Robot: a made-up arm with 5 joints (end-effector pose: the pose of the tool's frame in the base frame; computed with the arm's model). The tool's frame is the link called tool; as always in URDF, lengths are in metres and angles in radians.
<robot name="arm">
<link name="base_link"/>
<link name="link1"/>
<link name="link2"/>
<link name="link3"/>
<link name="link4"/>
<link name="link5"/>
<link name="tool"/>
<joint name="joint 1" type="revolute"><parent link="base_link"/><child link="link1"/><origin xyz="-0.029 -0.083 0.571" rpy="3.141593 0 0"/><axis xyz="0 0 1"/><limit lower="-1.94" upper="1.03" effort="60" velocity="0.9"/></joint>
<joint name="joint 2" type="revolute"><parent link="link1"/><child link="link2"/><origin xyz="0.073 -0.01 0.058" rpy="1.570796 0 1.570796"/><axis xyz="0 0 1"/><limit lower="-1.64" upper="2.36" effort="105" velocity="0.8"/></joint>
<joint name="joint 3" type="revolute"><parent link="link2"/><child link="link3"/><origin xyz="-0.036 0.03 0.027" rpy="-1.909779 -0.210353 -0.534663"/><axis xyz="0 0 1"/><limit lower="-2.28" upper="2.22" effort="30" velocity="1"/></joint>
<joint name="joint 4" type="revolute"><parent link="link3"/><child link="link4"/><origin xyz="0.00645 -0.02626 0.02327" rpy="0.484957 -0.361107 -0.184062"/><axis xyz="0 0 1"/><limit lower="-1.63" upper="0.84" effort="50" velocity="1.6"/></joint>
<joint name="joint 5" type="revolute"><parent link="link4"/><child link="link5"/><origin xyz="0.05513 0.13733 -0.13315" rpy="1.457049 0.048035 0.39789"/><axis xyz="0 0 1"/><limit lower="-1.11" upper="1.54" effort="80" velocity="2.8"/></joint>
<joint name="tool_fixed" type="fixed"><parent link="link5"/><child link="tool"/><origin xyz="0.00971 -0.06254 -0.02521" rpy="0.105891 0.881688 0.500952"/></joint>
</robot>
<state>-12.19 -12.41 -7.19 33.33 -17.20</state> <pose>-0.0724 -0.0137 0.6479 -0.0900 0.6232 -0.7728 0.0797</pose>
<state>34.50 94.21 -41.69 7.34 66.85</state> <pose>0.0049 -0.2032 0.3409 0.1958 0.6072 0.6740 0.3726</pose>
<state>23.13 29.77 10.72 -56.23 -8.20</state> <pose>-0.0344 -0.2577 0.6079 -0.1984 0.7421 -0.4814 0.4222</pose>
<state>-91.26 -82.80 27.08 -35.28 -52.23</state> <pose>-0.1546 -0.1253 0.5316 0.0261 -0.4928 -0.6448 0.5837</pose>
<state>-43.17 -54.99 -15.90 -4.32 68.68</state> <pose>-0.0162 -0.0513 0.7004 -0.4445 0.7472 -0.3592 0.3393</pose>
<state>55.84 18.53 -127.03 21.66 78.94</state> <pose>0.1123 -0.3570 0.4404 0.0837 -0.8585 -0.5046 0.0372</pose>
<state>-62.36 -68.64 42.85 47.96 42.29</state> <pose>-0.1457 -0.0966 0.3408 0.2093 0.4068 -0.2736 0.8461</pose>
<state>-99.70 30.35 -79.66 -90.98 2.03</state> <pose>-0.1815 0.2466 0.5339 -0.4788 -0.3686 0.7899 0.1047</pose>
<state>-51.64 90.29 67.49 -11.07 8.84</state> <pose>-0.0687 -0.1890 0.6481 0.0916 -0.9862 0.1376 0.0053</pose>
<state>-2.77 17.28 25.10 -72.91 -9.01</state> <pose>0.0321 -0.2046 0.6610 -0.4373 0.5625 -0.4934 0.4989</pose>
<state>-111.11 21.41 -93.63 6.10 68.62</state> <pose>-0.0317 0.2133 0.4627 0.9007 -0.1042 -0.1830 0.3799</pose>
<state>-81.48 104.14 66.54 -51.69 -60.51</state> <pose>0.0363 -0.1669 0.5741 -0.6253 0.5776 -0.2961 0.4333</pose>
